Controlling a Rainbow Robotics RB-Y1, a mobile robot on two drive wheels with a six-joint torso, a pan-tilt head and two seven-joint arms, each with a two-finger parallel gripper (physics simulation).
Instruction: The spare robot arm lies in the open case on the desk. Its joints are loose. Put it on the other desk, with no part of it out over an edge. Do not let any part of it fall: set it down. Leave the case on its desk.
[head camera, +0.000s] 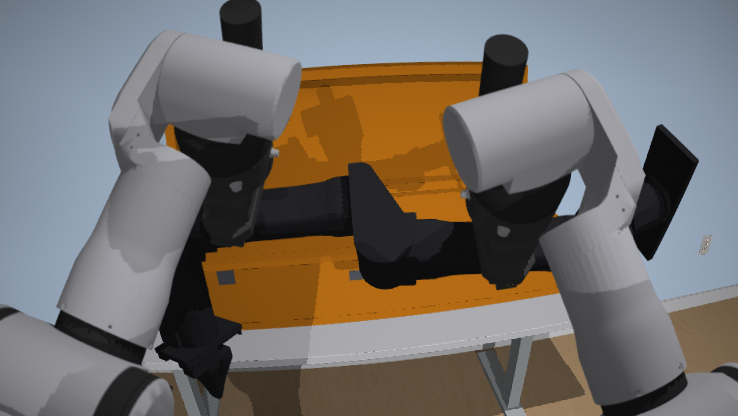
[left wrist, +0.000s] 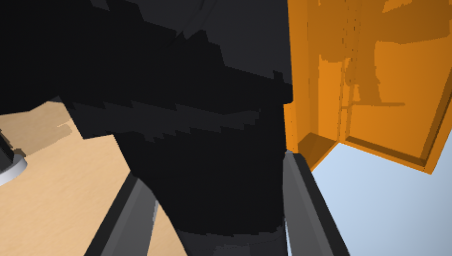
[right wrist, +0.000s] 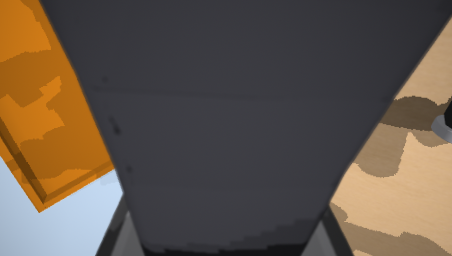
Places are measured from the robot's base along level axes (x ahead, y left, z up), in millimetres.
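Pixels of known places: left gripper, between the fingertips: (head camera: 242, 217) (left wrist: 221, 165); right gripper, between the fingertips: (head camera: 491, 254).
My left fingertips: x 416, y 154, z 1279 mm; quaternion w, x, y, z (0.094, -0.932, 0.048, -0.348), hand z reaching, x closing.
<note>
Ahead of a thing's pixels: the offset from my left fingertips to its top centre. "spot": to the spot under its first point. Level surfaces: height alone.
The black spare robot arm (head camera: 382, 227) (left wrist: 210, 150) (right wrist: 225, 125) is held up in the air, across the view in front of the open orange case (head camera: 413, 304) (left wrist: 400, 70). Its bent middle joint is between my grippers. Its flat base plate @[spot: dx -52, dy -532, dz +37 mm] (head camera: 669, 191) sticks out at the right, and its end with a small gripper (head camera: 201, 351) hangs down at the left. My left gripper (head camera: 224, 242) (left wrist: 221, 165) is shut on a left link of it. My right gripper (head camera: 506, 284) (right wrist: 225, 205) is shut on its thick link near the base. The other desk does not show in these views.
The case stands on a white desk @[dz -558 mm] (head camera: 392, 335) with grey legs @[spot: dx +821, dy -711, dz -1063 mm] (head camera: 519, 374). Its raised lid @[spot: dx +1044, dy -313, dz -68 mm] (head camera: 413, 98) is behind the spare arm. Tan floor @[dz -1278 mm] (head camera: 713, 330) (left wrist: 60, 165) (right wrist: 410, 200) shows below and in front of the desk. A pale blue wall (head camera: 361, 31) stands behind.
</note>
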